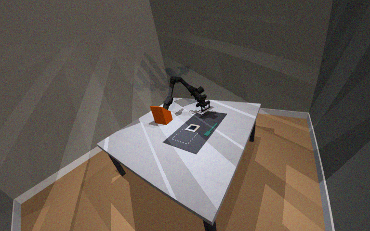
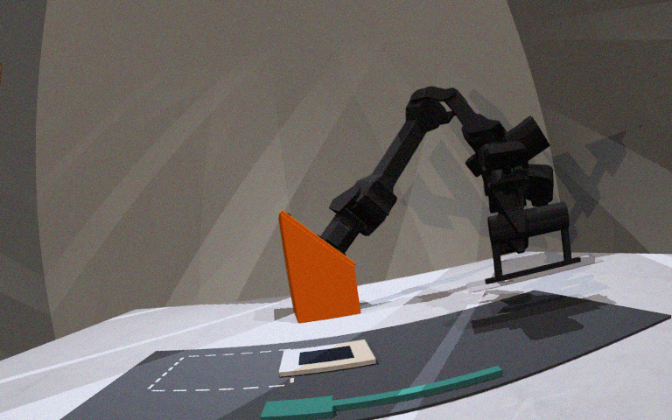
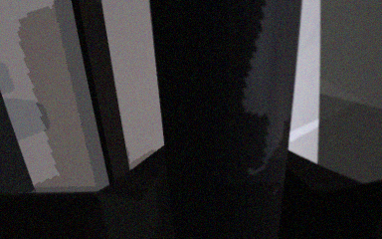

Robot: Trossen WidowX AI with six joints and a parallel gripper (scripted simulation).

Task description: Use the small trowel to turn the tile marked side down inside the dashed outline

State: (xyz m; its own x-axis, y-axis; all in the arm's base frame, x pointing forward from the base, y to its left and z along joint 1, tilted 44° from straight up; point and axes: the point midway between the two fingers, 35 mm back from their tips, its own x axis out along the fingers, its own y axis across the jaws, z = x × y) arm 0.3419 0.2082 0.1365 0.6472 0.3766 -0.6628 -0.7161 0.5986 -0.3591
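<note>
Right now the dark mat is 30 mm ahead of my gripper tip, 220 mm to the right of it and 120 mm below it. Also, from my gripper tip: teal trowel (170 mm ahead, 240 mm to the right, 100 mm below); then beige tile (270 mm to the right, 100 mm below).
</note>
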